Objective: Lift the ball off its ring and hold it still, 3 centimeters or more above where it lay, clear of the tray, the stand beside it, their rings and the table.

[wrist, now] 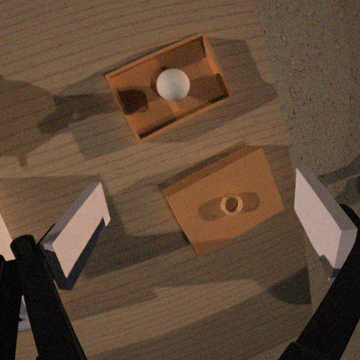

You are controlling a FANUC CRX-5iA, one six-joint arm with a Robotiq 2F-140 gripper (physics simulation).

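Note:
A white ball point(173, 84) sits inside an orange tray point(124, 109) with low walls, in the upper middle of the wrist view; the ring under it is mostly hidden by the ball. An orange block-shaped stand point(182, 217) is below and to the right of the tray, with a small pale ring point(232, 205) on its top and no ball on that ring. My gripper point(197, 195) is wide open with no thing between its fingertips. It hangs above the table, with the stand showing between the fingers and the ball further up in the view.
The wooden table point(60, 30) lies under the tray and the stand, and its edge runs down the right side. Speckled floor point(320, 75) shows beyond that edge. Dark shadows fall across the table and the tray. Part of a pale object shows at the lower left edge.

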